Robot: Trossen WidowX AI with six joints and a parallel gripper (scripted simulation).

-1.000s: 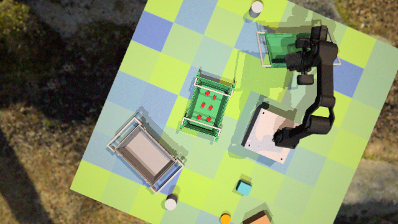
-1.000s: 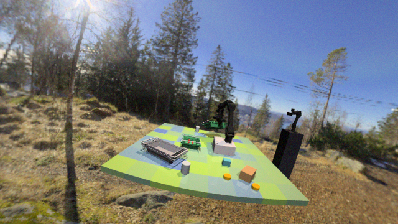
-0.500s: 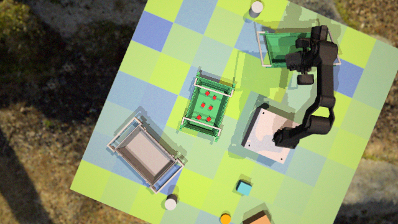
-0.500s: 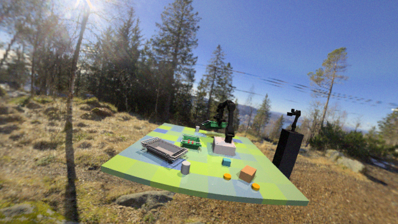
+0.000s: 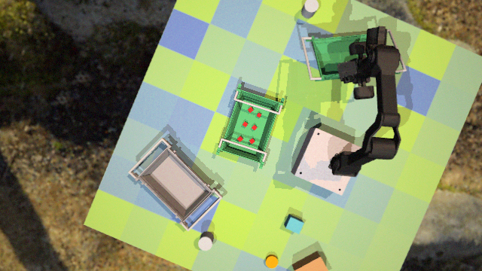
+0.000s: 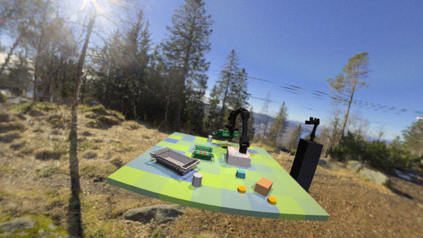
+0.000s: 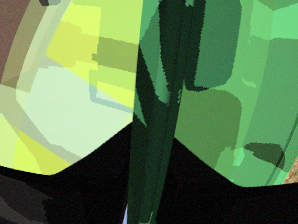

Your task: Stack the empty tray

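Right now my gripper tip is 6 cm to the left of the green tray and 4 cm short of it. From my gripper tip the other things lie so: brown cube 73 cm to the left, 26 cm behind, 15 cm below; teal cube 60 cm to the left, 16 cm below, 11 cm behind.
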